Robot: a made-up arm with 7 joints. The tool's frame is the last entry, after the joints.
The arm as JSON. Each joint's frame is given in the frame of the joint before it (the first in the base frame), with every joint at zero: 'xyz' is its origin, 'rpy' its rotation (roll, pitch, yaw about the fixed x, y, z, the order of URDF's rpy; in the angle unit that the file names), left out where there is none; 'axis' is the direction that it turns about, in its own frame. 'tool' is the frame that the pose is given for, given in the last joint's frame.
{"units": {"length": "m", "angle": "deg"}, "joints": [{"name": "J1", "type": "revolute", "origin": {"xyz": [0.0, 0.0, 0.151], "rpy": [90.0, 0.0, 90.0]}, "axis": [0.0, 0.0, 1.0]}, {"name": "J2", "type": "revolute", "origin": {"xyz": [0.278, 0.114, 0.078], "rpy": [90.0, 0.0, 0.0]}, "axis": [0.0, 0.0, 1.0]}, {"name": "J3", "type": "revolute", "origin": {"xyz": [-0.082, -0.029, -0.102], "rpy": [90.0, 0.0, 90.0]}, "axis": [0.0, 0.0, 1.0]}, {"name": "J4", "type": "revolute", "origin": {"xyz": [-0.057, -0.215, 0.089], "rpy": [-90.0, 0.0, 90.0]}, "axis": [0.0, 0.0, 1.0]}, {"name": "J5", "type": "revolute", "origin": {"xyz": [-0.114, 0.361, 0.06], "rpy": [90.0, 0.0, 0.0]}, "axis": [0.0, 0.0, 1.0]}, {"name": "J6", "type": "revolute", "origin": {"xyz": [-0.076, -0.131, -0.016], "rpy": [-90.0, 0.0, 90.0]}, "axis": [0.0, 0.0, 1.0]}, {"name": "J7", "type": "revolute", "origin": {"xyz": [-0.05, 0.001, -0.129], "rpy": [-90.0, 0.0, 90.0]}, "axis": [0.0, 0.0, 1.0]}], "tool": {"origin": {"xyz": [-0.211, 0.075, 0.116], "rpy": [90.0, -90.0, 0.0]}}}
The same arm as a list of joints. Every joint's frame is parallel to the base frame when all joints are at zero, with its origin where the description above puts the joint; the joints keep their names.
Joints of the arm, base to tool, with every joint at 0 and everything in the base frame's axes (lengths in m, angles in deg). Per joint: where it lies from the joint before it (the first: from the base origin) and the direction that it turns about. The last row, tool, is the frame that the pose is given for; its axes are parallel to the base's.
J1: offset 0 0 0.151 axis +x
J2: offset 0.078 0.278 0.114 axis -z
J3: offset -0.029 -0.082 0.102 axis +y
J4: offset -0.057 0.089 0.215 axis -x
J5: offset -0.06 -0.361 0.114 axis +y
J6: offset 0.131 -0.016 0.076 axis +z
J7: offset 0.05 -0.001 -0.129 axis +x
tool: offset 0.116 0.211 -0.075

